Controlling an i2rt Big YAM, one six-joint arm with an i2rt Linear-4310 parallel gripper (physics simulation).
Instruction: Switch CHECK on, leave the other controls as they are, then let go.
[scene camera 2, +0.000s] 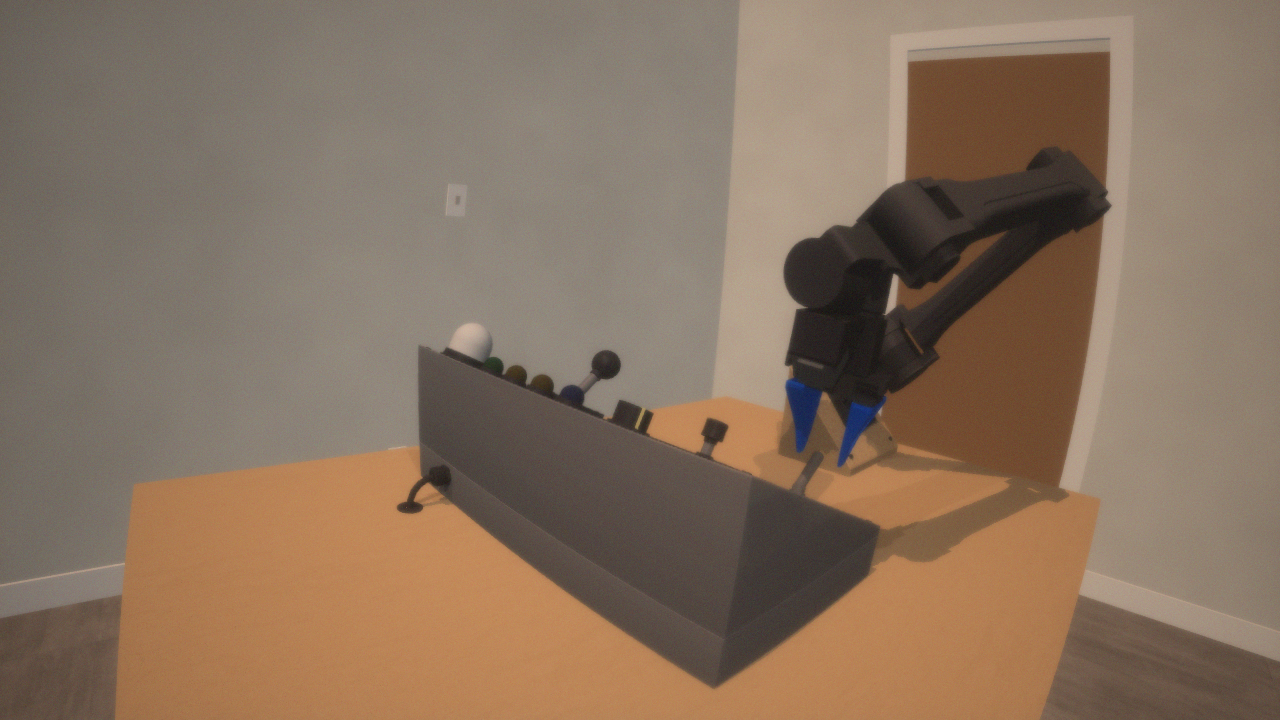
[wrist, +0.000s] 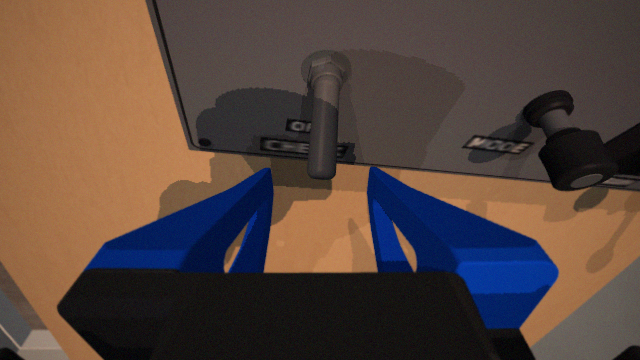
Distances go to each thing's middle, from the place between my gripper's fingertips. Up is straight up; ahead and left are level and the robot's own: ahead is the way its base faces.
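Labels:
I see the black mode knob (wrist: 574, 159), and my gripper is 40 mm short of it, 120 mm to the left of it and 10 mm above it. The grey control box (scene camera 2: 711, 567) is 130 mm ahead of my hand, 170 mm to the right of it and 20 mm below it. The ball-topped lever (scene camera 2: 606, 364) is 30 mm ahead of my hand, 360 mm to the right of it and 10 mm above it.

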